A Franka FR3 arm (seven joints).
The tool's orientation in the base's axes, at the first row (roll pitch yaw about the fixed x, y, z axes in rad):
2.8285 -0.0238 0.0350
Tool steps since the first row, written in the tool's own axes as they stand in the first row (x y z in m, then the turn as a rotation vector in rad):
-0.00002 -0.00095 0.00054 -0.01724 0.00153 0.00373
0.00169 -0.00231 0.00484 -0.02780 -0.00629 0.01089
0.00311 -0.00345 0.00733 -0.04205 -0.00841 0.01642
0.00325 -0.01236 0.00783 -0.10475 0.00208 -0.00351
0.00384 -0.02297 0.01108 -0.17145 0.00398 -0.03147
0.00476 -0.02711 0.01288 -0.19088 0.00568 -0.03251
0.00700 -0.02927 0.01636 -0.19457 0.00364 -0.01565
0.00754 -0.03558 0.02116 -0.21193 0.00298 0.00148
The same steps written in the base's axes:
-0.00003 0.00074 -0.00081 -0.01706 -0.00320 -0.00349
0.00179 0.00077 -0.00527 -0.02757 0.00167 -0.01296
0.00326 0.00114 -0.00796 -0.04168 0.00149 -0.01921
0.00319 0.00946 -0.01118 -0.10472 -0.00457 0.00149
0.00361 0.01858 -0.01752 -0.17224 -0.00012 0.02708
0.00448 0.02200 -0.02048 -0.19165 -0.00210 0.02813
0.00678 0.02306 -0.02441 -0.19482 -0.00546 0.01138
0.00732 0.02761 -0.03090 -0.21161 -0.01070 -0.00553

